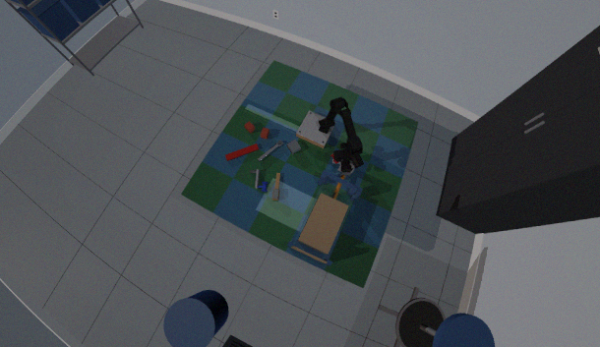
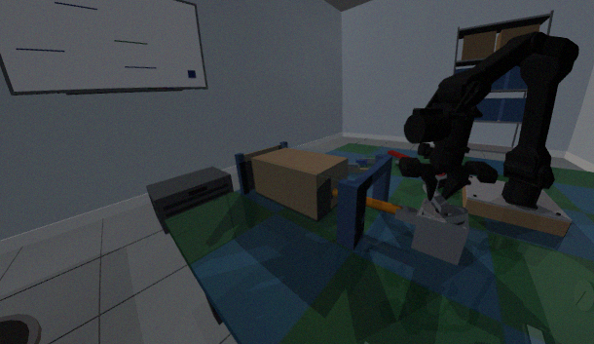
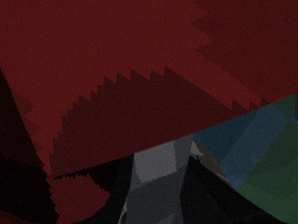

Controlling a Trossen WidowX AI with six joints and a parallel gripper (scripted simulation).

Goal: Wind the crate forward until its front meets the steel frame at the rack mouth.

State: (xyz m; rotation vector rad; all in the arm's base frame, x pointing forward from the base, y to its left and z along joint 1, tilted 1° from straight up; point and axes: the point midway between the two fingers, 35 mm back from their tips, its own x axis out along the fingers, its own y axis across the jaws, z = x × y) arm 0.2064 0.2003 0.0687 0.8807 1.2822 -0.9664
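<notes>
The grey crank arm lies 2 cm above my gripper tip and 1 cm to the right of it. The rest, counted from my gripper tip: red knob (5 cm to the right, 5 cm above, 2 cm ahead); then blue steel frame (14 cm ahead, 4 cm to the left, 2 cm above); then grey winch (6 cm below, 4 cm to the left, 3 cm behind).
</notes>
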